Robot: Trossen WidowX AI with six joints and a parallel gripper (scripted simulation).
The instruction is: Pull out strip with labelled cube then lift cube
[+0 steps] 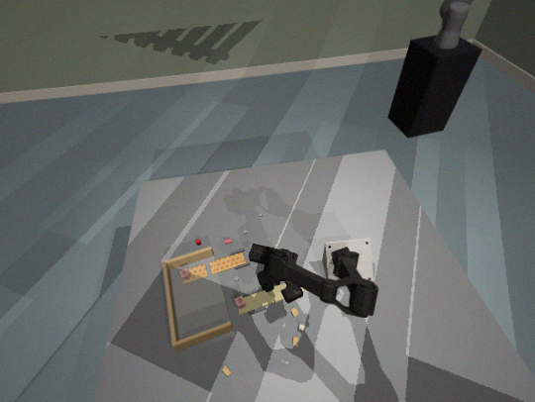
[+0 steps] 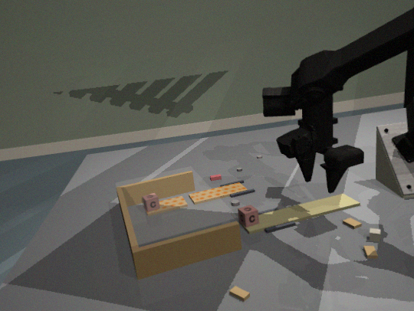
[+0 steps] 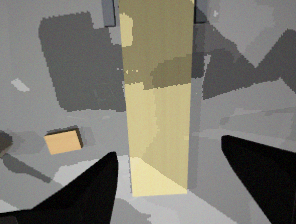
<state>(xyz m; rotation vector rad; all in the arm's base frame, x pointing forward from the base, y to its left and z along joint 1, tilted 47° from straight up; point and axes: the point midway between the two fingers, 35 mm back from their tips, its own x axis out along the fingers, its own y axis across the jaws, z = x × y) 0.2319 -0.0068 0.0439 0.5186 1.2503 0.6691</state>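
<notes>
The grey disc lies 16 cm ahead of my gripper tip, 10 cm to the right of it and 4 cm below it. Round my gripper tip: white cube (14 cm to the left, 4 cm below, 2 cm behind); then pink block (27 cm to the right, 16 cm ahead, 4 cm below).
</notes>
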